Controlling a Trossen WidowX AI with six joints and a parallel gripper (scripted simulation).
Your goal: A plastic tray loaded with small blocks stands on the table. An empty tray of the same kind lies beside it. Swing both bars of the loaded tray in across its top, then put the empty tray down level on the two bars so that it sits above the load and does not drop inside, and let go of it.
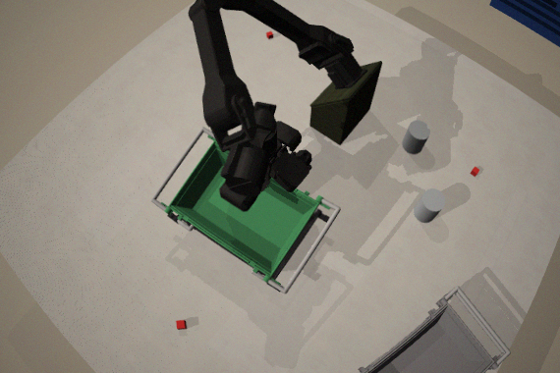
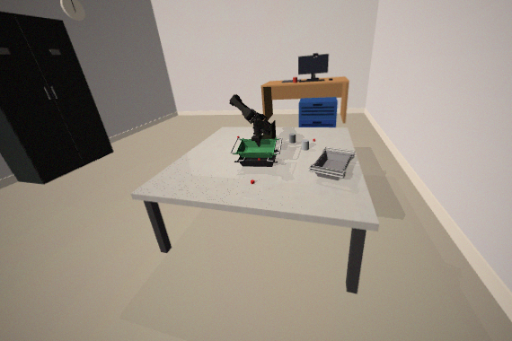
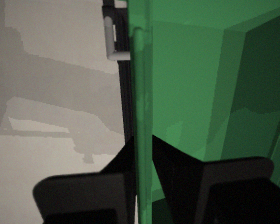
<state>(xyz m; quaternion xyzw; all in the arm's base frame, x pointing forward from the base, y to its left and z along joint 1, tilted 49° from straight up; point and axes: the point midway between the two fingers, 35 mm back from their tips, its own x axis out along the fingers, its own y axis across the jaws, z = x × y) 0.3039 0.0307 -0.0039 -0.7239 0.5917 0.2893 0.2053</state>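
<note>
My gripper tip is now 7 cm short of the green tray, 1 cm to the right of it and 2 cm below it.
</note>
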